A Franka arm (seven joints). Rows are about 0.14 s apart.
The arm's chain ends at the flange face. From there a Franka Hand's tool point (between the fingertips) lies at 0.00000 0.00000 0.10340 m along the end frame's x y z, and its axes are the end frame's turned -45 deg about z.
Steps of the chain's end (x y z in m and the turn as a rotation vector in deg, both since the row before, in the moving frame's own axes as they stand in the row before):
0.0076 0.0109 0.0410 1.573 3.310 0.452
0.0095 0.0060 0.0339 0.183 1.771 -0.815
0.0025 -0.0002 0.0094 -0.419 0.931 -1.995
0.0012 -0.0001 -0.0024 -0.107 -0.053 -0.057
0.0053 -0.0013 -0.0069 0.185 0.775 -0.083
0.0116 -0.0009 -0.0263 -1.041 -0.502 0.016
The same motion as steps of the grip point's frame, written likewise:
0.0039 0.0153 0.0408 -1.228 3.453 0.452
0.0050 0.0130 0.0339 -1.123 1.382 -0.815
0.0026 0.0033 0.0094 -0.955 0.362 -1.995
0.0007 0.0008 -0.0024 -0.038 -0.113 -0.057
0.0059 0.0036 -0.0069 -0.417 0.679 -0.083
0.0069 0.0083 -0.0263 -0.381 -1.091 0.016

